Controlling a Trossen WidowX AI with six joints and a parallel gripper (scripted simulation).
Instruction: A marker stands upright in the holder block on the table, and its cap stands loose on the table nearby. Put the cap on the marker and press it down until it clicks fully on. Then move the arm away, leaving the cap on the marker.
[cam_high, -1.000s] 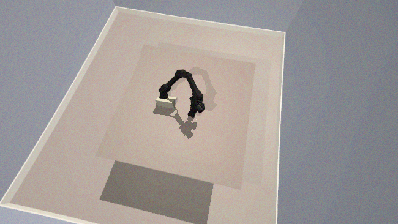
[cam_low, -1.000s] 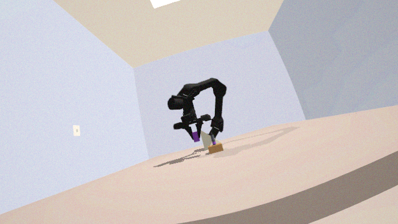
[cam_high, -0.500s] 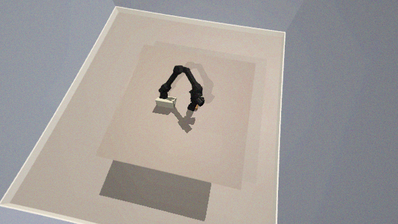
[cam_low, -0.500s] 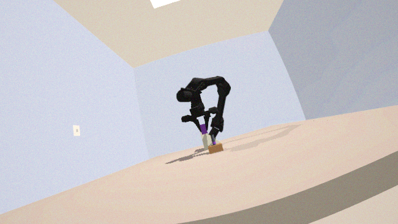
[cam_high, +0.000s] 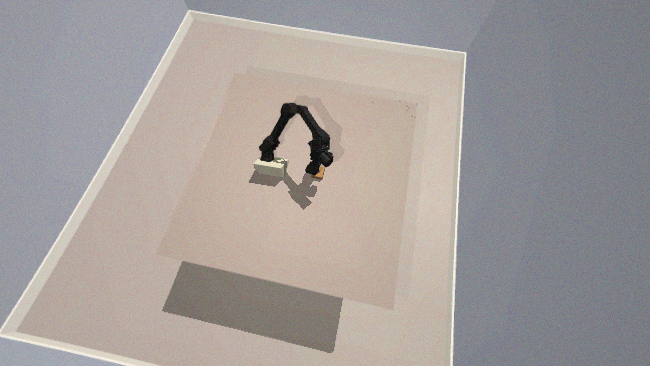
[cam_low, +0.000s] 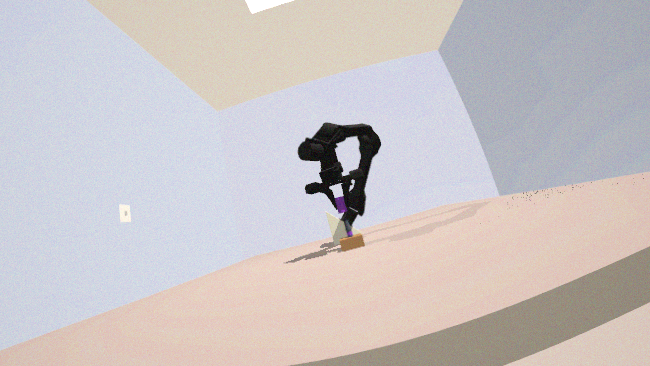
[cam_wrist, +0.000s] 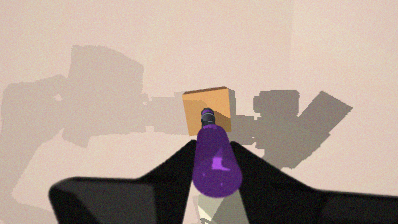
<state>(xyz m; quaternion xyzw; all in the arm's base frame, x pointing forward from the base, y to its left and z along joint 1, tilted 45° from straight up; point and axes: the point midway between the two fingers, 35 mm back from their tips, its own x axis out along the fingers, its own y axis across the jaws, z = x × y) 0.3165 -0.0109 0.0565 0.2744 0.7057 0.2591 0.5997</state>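
Right now the holder block is 11 cm below my gripper tip. From my gripper tip the other things lie so: purple cap 1 cm above.
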